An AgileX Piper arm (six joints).
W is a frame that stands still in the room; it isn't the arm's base.
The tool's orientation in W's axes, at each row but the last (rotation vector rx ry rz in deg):
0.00 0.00 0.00
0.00 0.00 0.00
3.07 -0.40 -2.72
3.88 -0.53 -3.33
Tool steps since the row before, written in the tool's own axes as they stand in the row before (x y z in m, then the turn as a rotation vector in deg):
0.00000 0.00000 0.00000 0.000 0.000 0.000
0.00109 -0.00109 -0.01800 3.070 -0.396 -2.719
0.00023 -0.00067 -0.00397 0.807 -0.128 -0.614
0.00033 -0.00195 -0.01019 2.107 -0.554 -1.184
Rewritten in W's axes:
0.00000 0.00000 0.00000 0.000 0.000 0.000
0.00109 -0.00109 -0.01800 3.070 -0.396 -2.719
0.00023 -0.00047 -0.00400 0.805 -0.133 -0.615
0.00033 -0.00128 -0.01030 2.085 -0.595 -1.204

